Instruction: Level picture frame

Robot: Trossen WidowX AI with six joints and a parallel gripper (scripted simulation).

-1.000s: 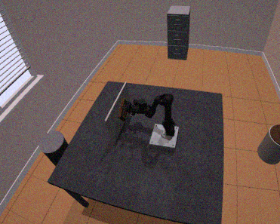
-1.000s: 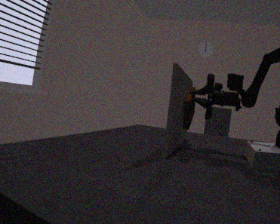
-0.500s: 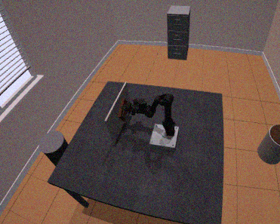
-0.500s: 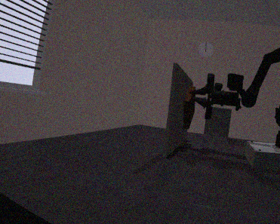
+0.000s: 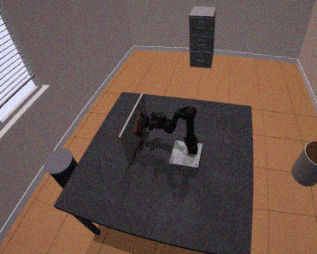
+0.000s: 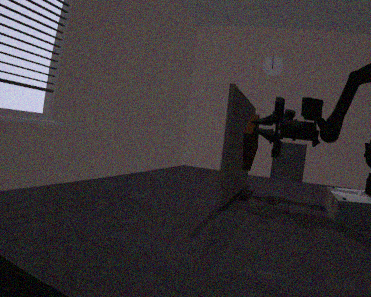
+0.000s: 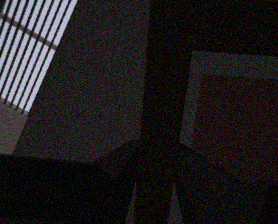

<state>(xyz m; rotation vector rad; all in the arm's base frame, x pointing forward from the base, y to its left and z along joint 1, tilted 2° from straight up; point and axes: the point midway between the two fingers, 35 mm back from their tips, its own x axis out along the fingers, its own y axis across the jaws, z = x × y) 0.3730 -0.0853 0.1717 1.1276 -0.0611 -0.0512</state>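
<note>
My gripper tip is now 50 mm above the picture frame and 20 mm to the left of it. From my gripper tip the other things lie so: upright wall panel (70 mm below, 20 mm ahead).
</note>
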